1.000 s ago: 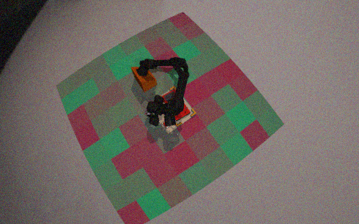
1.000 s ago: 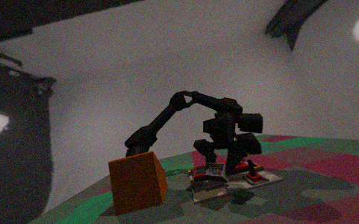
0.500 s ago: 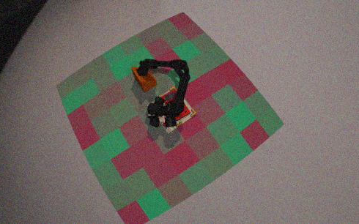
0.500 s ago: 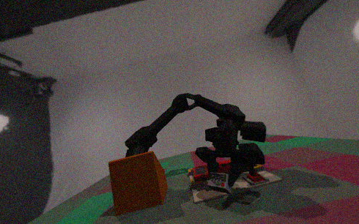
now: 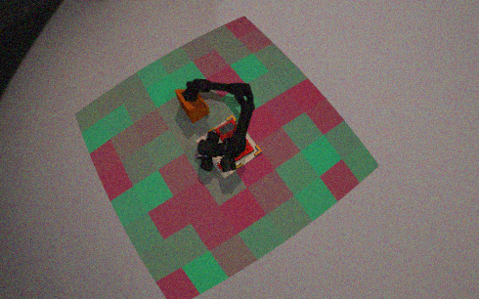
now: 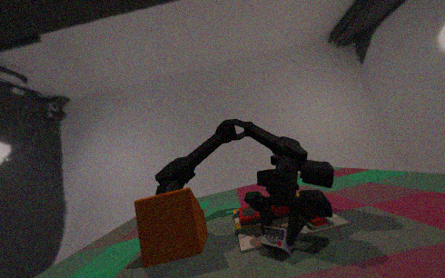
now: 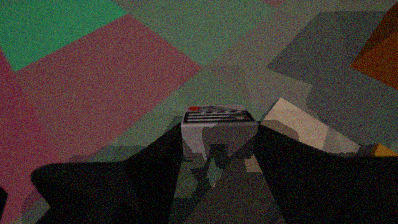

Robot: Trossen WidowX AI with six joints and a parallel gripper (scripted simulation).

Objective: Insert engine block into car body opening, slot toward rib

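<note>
Right now the engine block is 10 mm ahead of my gripper tip and 10 mm to the left of it.
</note>
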